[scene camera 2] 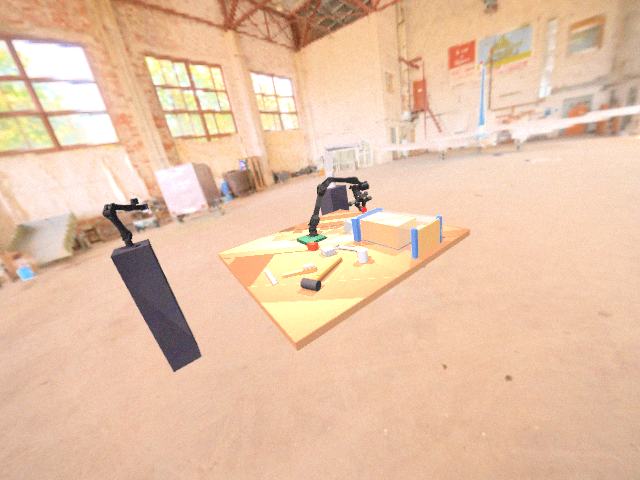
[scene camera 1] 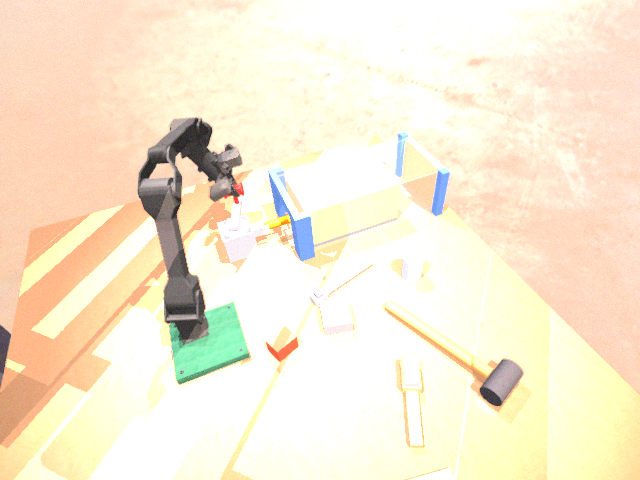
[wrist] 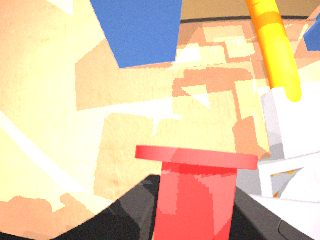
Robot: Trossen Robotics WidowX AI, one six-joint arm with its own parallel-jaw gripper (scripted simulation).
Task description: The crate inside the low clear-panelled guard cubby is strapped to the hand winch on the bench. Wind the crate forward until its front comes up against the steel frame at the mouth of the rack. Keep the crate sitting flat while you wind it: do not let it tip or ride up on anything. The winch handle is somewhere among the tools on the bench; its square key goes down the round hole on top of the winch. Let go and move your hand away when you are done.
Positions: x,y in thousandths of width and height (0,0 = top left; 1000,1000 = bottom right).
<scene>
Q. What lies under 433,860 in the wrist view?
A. My gripper.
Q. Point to a wooden piece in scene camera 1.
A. At 641,786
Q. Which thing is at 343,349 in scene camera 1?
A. My gripper.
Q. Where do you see a mallet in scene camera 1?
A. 782,795
</scene>
